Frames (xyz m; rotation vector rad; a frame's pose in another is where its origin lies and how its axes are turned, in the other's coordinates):
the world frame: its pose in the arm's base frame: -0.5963 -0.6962 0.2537 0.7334 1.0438 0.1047
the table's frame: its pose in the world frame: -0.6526 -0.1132 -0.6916 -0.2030 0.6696 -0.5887
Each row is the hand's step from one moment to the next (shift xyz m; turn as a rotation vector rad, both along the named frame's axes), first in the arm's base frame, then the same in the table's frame.
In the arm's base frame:
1: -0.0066 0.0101 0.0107 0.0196 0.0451 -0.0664
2: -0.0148 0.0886 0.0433 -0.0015 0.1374 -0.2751
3: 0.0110 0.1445 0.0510 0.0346 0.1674 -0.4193
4: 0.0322 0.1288 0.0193 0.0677 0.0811 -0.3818
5: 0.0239 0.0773 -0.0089 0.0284 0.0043 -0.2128
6: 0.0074 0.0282 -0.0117 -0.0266 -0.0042 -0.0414
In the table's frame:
1: -0.0078 0.0095 -0.0104 0.0632 0.0441 0.0298
2: -0.0306 0.0875 -0.0369 0.2778 0.1218 0.0507
3: -0.0396 0.1469 -0.0214 0.4107 0.1496 0.1182
4: -0.0155 0.1330 0.0090 0.3590 0.0711 0.1516
5: 0.0093 0.0795 0.0150 0.1989 -0.0021 0.0809
6: 0.0119 0.0284 0.0064 0.0461 -0.0102 -0.0144

